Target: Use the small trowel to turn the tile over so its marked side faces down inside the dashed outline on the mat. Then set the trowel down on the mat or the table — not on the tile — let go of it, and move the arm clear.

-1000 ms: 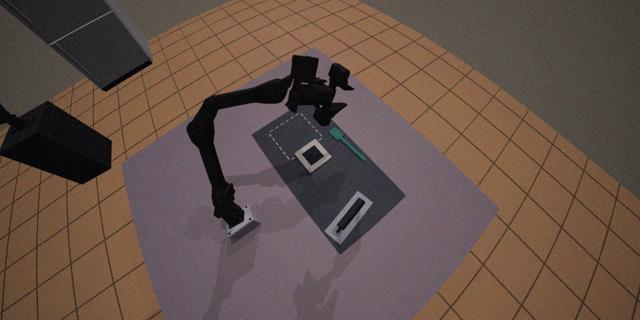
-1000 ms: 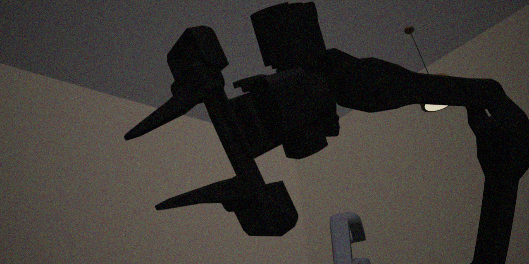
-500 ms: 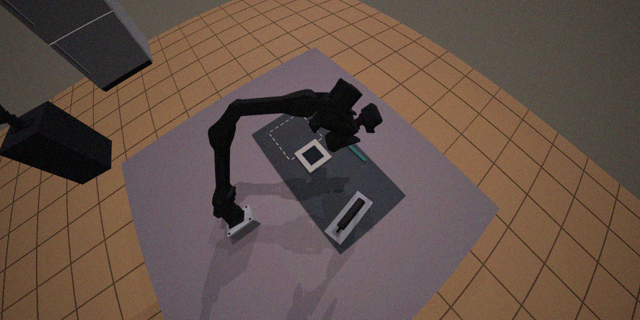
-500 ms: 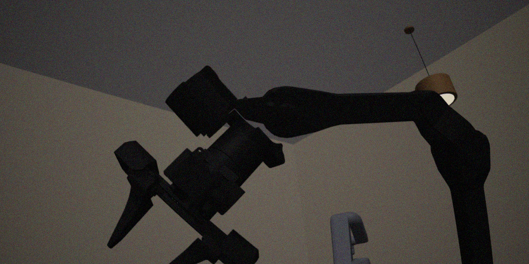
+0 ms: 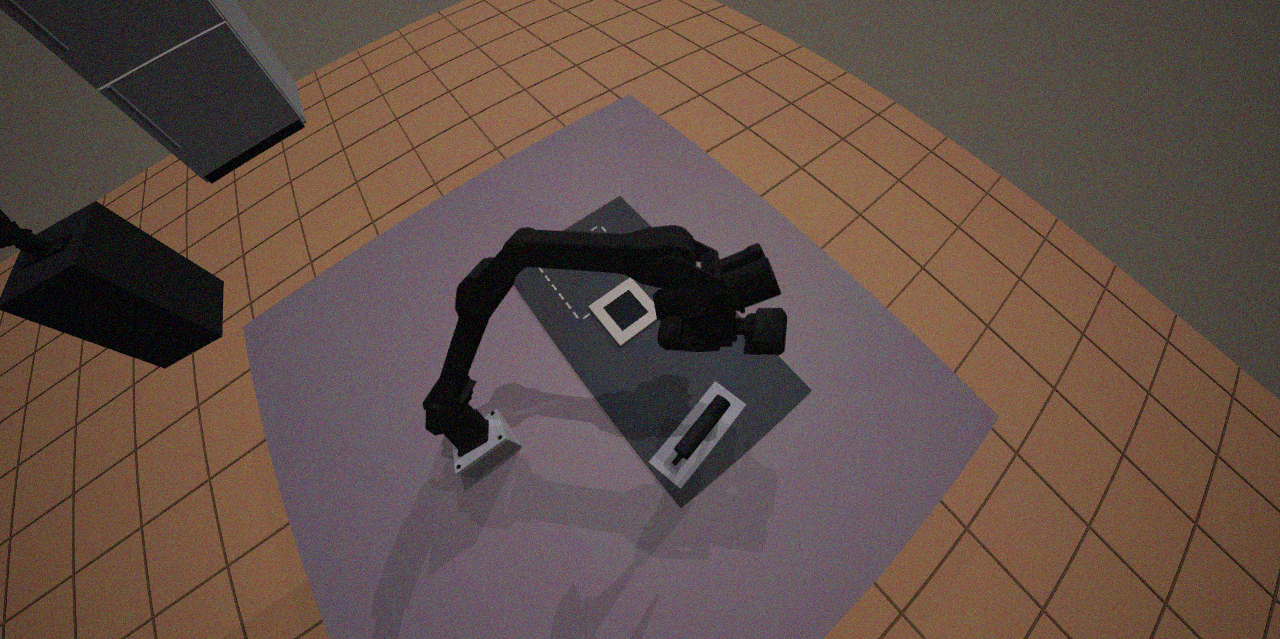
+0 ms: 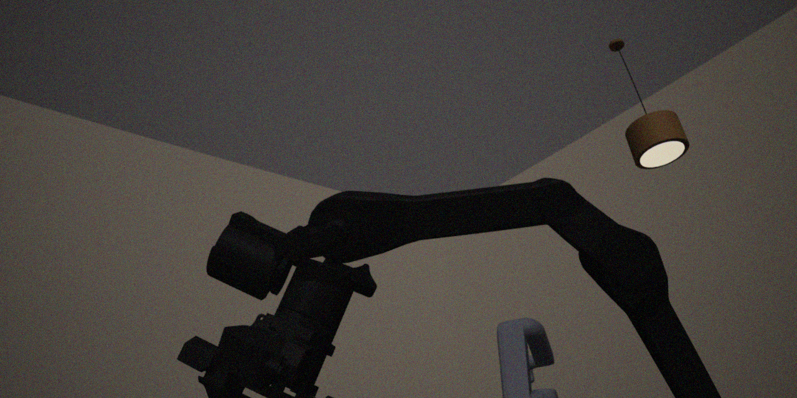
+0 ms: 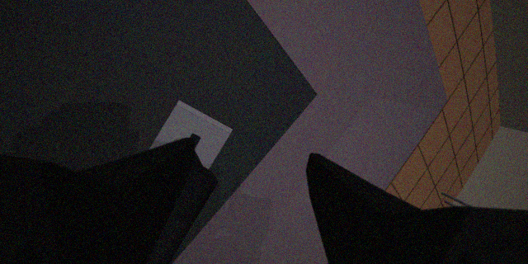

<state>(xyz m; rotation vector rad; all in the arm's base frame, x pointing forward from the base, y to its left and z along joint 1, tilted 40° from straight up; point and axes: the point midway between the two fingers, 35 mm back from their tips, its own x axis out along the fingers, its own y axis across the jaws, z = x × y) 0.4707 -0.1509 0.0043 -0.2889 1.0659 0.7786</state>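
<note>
Right now the trowel is 80 mm behind my gripper tip, 60 mm to the right of it and 130 mm below it. Also, from my gripper tip: tan tile 90 mm behind, 230 mm to the left, 170 mm below; teal T-shaped piece 60 mm ahead, 220 mm to the left, 170 mm below.
</note>
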